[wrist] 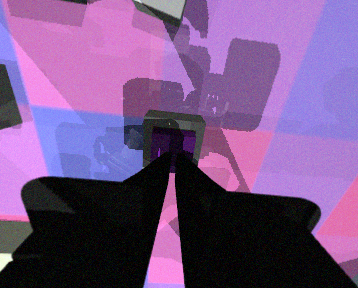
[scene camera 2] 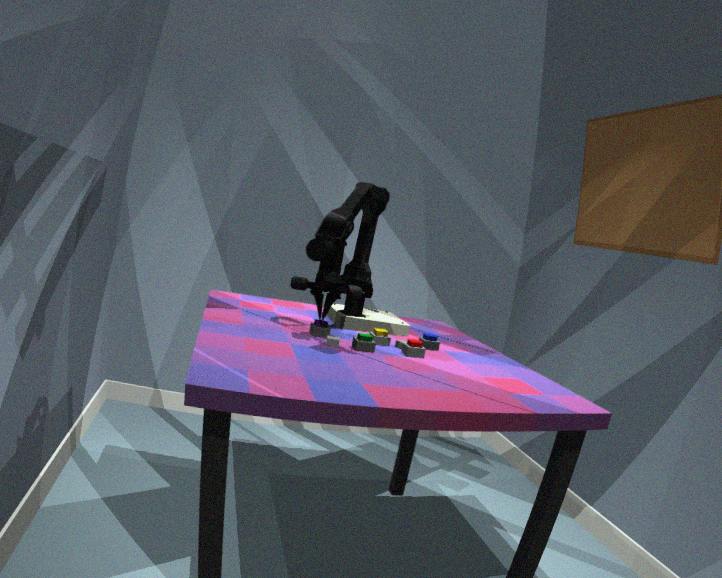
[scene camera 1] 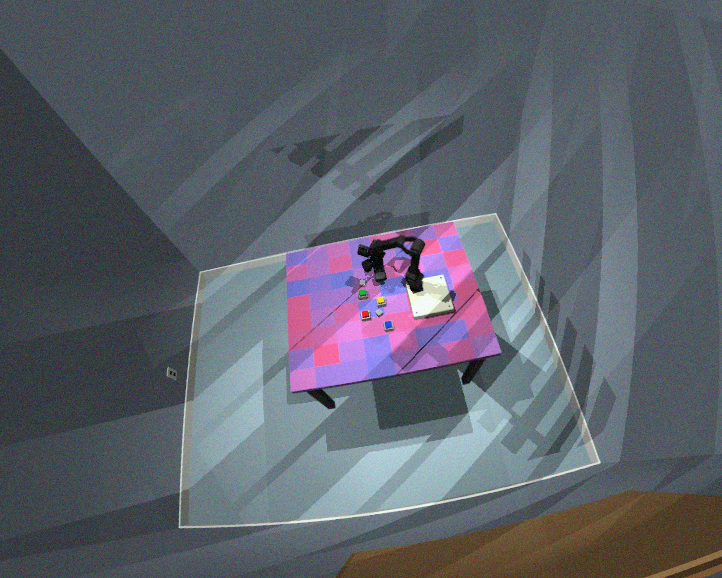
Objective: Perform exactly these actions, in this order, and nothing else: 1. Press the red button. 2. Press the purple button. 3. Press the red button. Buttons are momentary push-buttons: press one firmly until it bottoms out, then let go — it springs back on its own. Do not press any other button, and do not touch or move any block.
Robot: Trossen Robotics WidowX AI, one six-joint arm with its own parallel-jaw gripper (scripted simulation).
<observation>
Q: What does my gripper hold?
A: Nothing.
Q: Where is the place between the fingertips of my gripper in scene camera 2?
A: At 321, 319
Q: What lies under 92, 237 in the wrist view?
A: My gripper.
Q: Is my gripper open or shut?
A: Shut.
</observation>
